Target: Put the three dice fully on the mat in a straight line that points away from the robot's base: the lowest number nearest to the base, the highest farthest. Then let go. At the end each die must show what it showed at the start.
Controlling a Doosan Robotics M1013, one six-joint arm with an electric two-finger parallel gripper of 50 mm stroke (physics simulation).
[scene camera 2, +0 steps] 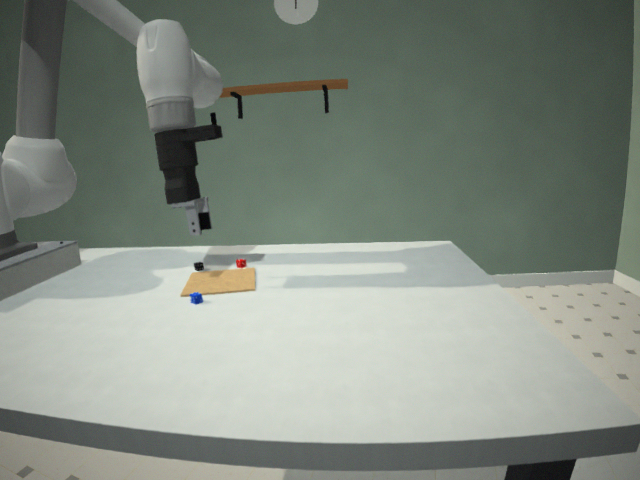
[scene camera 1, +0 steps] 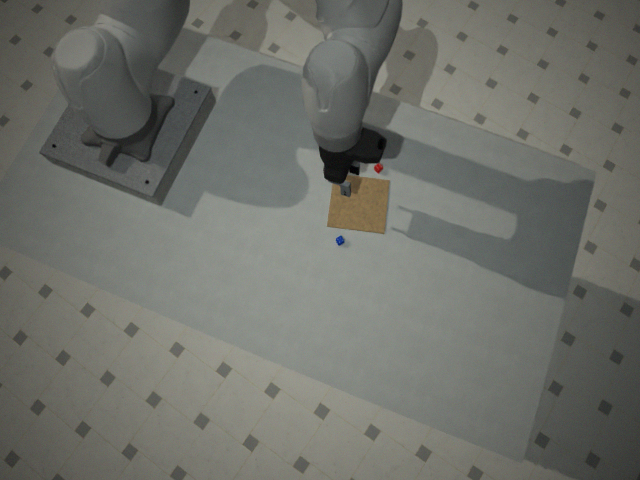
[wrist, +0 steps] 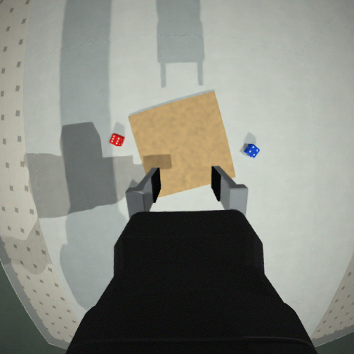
Note:
In view: the gripper (scene camera 2: 201,232) and a tan mat (scene camera 1: 365,210).
The tan mat shows as well in scene camera 2 (scene camera 2: 234,280) and in the wrist view (wrist: 184,138). The gripper shows as well in scene camera 1 (scene camera 1: 350,183) and in the wrist view (wrist: 185,177).

